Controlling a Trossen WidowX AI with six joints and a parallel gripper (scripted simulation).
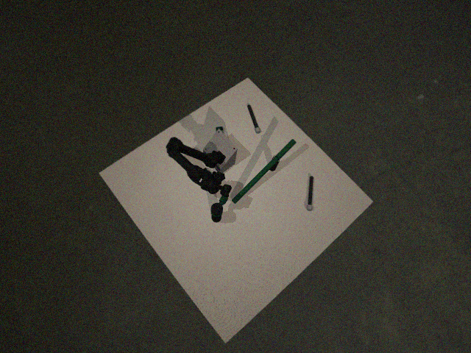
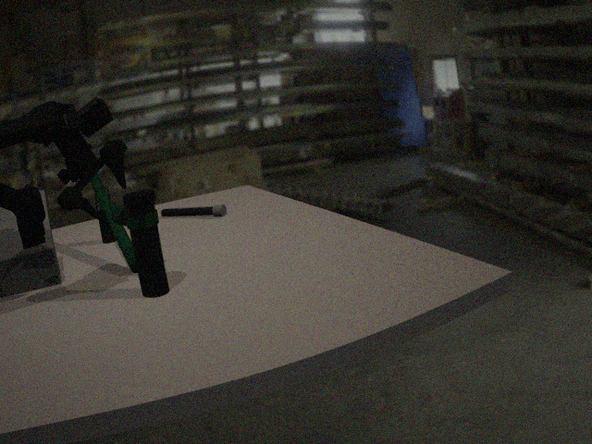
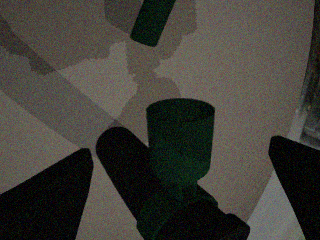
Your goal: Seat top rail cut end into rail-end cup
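My gripper tip is 3 cm above the green rail-end cup, 2 cm to the left of it and 2 cm short of it. From my gripper tip the other things lie so: thinner post: 43 cm to the left, 8 cm below, 5 cm ahead; then green band: 4 cm to the right, 3 cm below, 3 cm ahead.
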